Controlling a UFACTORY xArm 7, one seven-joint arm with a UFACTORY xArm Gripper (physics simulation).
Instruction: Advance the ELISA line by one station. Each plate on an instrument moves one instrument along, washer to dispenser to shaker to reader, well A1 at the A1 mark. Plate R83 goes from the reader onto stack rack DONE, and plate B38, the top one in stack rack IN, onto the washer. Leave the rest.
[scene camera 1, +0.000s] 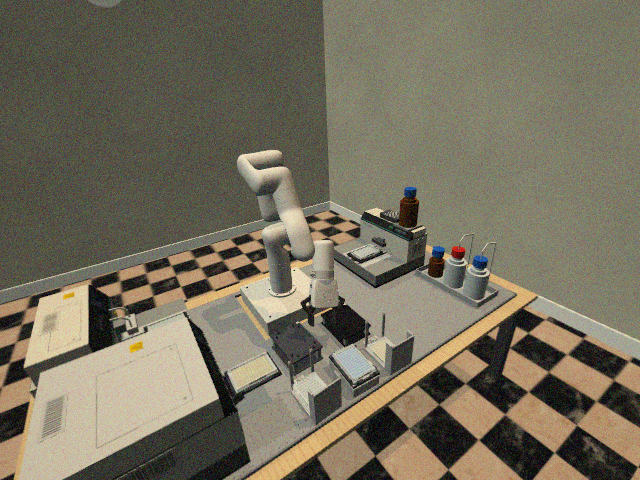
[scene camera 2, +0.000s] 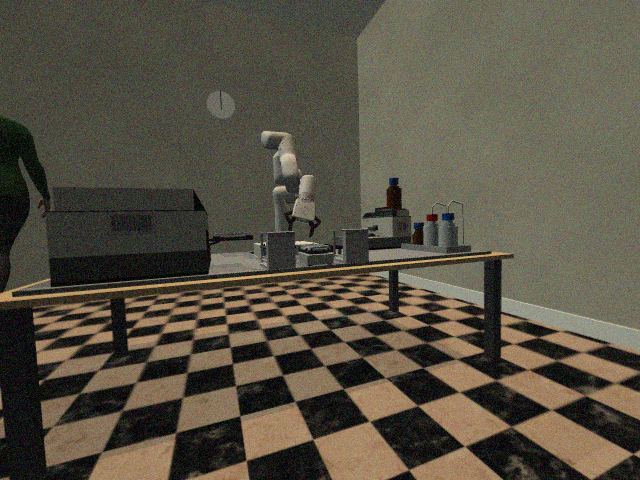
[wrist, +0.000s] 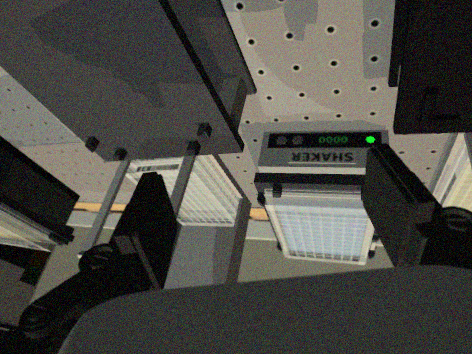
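Pixels of known places: gripper, fingertip midpoint: (scene camera 1: 323, 324) (scene camera 2: 300, 234) (wrist: 265, 187); arm's base, origin of the base link: (scene camera 1: 282, 289).
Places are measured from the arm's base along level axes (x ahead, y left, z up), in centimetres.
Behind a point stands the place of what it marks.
Observation:
My gripper (scene camera 1: 326, 315) {y -8.4, x 34.5, z 5.8 cm} (scene camera 2: 300, 230) {y -8.4, x 34.5, z 5.8 cm} (wrist: 265, 187) {y -8.4, x 34.5, z 5.8 cm} is open and empty, above the area beside the two dark stands. The shaker (scene camera 1: 366, 387) {y -12.7, x 57.1, z -3.3 cm} (scene camera 2: 316, 258) {y -14.2, x 56.7, z -2.5 cm} (wrist: 327, 157) {y -8.6, x 43.4, z -2.1 cm} carries a plate with pale blue wells (scene camera 1: 354, 363) {y -11.4, x 51.1, z 1.5 cm} (wrist: 322, 232) {y -10.4, x 48.8, z 1.7 cm}. A rack on its left in scene camera 1 (scene camera 1: 324, 404) {y -27.8, x 53.8, z 1.0 cm} holds a whitish plate (scene camera 1: 309, 383) {y -24.5, x 43.8, z -2.0 cm} (wrist: 207, 192) {y -21.4, x 45.7, z -1.7 cm}. The rack on the other side (scene camera 1: 400, 352) {y 1.0, x 60.0, z 3.0 cm} holds a yellowish plate (scene camera 1: 378, 349) {y 2.5, x 50.6, z -3.3 cm}. Another yellowish plate (scene camera 1: 253, 372) {y -37.8, x 34.8, z 7.2 cm} lies beside the large instrument. A plate (scene camera 1: 365, 252) {y 44.6, x 12.2, z 4.3 cm} sits on the back right instrument (scene camera 1: 373, 271) {y 36.5, x 23.2, z 1.4 cm}. Plate names and rack labels are unreadable.
Two dark stands (scene camera 1: 297, 344) {y -17.8, x 30.8, z 0.8 cm} (scene camera 1: 345, 324) {y 2.1, x 35.6, z -0.6 cm} stand between the arm base and racks. A large instrument (scene camera 1: 139, 382) {y -63.4, x 29.5, z 21.8 cm} (scene camera 2: 129, 235) {y -69.8, x 43.4, z 8.1 cm} and another (scene camera 1: 62, 320) {y -72.0, x -12.1, z 21.8 cm} stand at the left. A bottle tray (scene camera 1: 485, 299) {y 54.8, x 67.5, z -2.8 cm} (scene camera 2: 460, 249) {y 57.7, x 68.1, z -3.8 cm} is at the right. A brown bottle (scene camera 1: 408, 211) {y 57.3, x 27.1, z 26.1 cm} (scene camera 2: 393, 197) {y 57.7, x 27.8, z 24.3 cm} tops the back right instrument.

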